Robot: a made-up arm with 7 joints.
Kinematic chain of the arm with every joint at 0, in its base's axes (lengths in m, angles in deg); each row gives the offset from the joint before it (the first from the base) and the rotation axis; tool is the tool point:
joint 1: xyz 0 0 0.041 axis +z
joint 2: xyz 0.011 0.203 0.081 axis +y
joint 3: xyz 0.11 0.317 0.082 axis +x
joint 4: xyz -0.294 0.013 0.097 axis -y
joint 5: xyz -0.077 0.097 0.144 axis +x
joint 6: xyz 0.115 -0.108 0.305 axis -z
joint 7: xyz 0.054 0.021 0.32 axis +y
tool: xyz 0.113 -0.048 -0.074
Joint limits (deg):
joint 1: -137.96..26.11
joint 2: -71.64..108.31
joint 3: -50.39..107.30
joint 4: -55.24..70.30
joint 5: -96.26..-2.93
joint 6: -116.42..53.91
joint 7: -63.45..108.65
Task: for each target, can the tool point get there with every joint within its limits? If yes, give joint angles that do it. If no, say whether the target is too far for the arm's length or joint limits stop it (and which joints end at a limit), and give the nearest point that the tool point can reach.
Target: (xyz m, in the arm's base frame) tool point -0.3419 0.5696 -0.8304
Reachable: no: joint limits stop it (at a limit: joint 2, joint 4, joint 5, joint 6, joint 7) | nearest point -0.3229 0.5379 -0.7000 | short by 0.135 m
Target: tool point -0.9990 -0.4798 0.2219
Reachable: no: joint limits stop it (at a limit: joint 1, joint 6, joint 7) | nearest point -0.9534 -0.4188 0.2158 | short by 0.076 m
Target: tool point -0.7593 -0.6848 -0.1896
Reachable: no: joint limits stop it (at a limit: joint 1, joint 2, joint 6, joint 7) | nearest point -0.6654 -0.6662 -0.1446 | short by 0.106 m
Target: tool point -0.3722 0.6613 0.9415
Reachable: yes | joints -31.95 -9.08 28.82 43.34 -22.55 -12.84 -34.39
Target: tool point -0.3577 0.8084 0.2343
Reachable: yes | joints -50.51 -46.45 59.75 43.10 -45.89 -59.19 69.50
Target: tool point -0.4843 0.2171 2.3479
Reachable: no: too far | nearest point -0.3578 0.3423 1.2759 | short by 1.087 m
